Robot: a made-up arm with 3 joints. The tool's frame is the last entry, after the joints. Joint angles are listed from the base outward. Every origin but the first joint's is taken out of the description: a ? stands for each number. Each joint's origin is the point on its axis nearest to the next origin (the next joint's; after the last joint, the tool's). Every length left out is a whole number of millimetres.
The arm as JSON. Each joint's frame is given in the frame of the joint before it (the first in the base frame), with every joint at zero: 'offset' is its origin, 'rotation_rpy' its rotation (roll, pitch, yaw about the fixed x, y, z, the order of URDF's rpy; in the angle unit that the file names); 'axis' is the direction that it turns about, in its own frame. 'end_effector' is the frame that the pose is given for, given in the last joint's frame.
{
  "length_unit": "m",
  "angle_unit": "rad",
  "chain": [
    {
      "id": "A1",
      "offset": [
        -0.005,
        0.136,
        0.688
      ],
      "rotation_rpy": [
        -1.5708,
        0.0,
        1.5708
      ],
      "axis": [
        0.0,
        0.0,
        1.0
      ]
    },
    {
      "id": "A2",
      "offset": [
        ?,
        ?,
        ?
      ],
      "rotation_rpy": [
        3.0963,
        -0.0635,
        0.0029
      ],
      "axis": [
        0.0,
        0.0,
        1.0
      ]
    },
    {
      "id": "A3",
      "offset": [
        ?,
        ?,
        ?
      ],
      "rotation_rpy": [
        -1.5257,
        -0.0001,
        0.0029
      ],
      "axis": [
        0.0,
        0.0,
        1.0
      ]
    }
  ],
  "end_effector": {
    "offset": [
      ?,
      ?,
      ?
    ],
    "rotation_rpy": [
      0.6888,
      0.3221,
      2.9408
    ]
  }
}
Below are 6 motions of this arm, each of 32 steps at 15 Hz.
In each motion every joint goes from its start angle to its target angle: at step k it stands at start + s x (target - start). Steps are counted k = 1, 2, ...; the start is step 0. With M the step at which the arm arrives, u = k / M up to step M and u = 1 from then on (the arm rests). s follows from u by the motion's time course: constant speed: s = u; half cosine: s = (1 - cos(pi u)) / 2; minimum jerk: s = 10 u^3 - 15 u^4 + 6 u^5.
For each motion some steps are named. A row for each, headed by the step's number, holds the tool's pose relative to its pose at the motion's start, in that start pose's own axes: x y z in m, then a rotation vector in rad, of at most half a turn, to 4 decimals.
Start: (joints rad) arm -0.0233 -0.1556 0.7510
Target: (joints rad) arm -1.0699 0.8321 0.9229
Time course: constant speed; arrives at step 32
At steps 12, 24, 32:
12: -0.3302 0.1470 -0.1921 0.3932 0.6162 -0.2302
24: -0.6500 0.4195 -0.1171 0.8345 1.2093 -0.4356
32: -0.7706 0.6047 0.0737 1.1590 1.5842 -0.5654

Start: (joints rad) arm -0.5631 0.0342 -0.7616
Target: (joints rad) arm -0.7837 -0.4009 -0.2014
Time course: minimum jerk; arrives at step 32
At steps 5, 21, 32:
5: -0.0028 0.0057 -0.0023 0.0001 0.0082 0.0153
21: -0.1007 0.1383 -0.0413 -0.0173 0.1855 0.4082
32: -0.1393 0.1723 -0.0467 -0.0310 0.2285 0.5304

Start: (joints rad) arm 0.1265 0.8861 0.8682
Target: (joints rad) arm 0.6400 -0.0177 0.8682
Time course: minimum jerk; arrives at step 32
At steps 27, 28, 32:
27: 0.0553 0.1986 0.6236 -0.8188 -1.0231 0.4134
28: 0.0516 0.2043 0.6302 -0.8305 -1.0374 0.4194
32: 0.0470 0.2110 0.6377 -0.8442 -1.0542 0.4264

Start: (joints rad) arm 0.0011 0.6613 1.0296
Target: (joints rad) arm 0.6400 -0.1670 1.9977
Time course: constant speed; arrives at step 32
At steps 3, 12, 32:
3: 0.0215 -0.0015 0.0368 -0.1294 -0.0361 0.0891
12: 0.0689 -0.0140 0.1421 -0.5575 -0.1105 0.3021
32: 0.1116 -0.0876 0.4336 -1.6289 -0.1099 0.3936

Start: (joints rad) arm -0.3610 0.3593 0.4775
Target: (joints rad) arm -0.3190 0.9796 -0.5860
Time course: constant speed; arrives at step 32
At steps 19, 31, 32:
19: -0.0761 -0.2153 0.0085 0.1782 -0.1019 -0.6715
31: -0.2086 -0.3362 0.0165 0.1755 -0.1805 -1.1100
32: -0.2223 -0.3443 0.0180 0.1709 -0.1879 -1.1462

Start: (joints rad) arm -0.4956 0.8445 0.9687
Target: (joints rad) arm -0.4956 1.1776 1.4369
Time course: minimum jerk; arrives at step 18
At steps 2, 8, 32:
2: -0.0015 0.0014 -0.0026 0.0008 0.0060 0.0030
8: -0.0623 0.0528 -0.0810 0.0345 0.2021 0.1099
32: -0.1869 0.1431 -0.1639 0.1169 0.4854 0.3048

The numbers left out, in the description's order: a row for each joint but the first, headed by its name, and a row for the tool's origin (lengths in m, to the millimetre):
A2: 0.111 0.241 0.0
A3: -0.014 -0.374 0.0
tool: -0.337 -0.073 0.0

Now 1 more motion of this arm.
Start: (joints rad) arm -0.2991 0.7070 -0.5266
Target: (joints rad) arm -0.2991 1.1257 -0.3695
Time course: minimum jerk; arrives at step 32
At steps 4, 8, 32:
4: -0.0014 -0.0024 -0.0017 -0.0051 0.0047 -0.0022
8: -0.0095 -0.0158 -0.0110 -0.0328 0.0304 -0.0143
32: -0.1207 -0.1545 -0.0785 -0.2951 0.3114 -0.1468

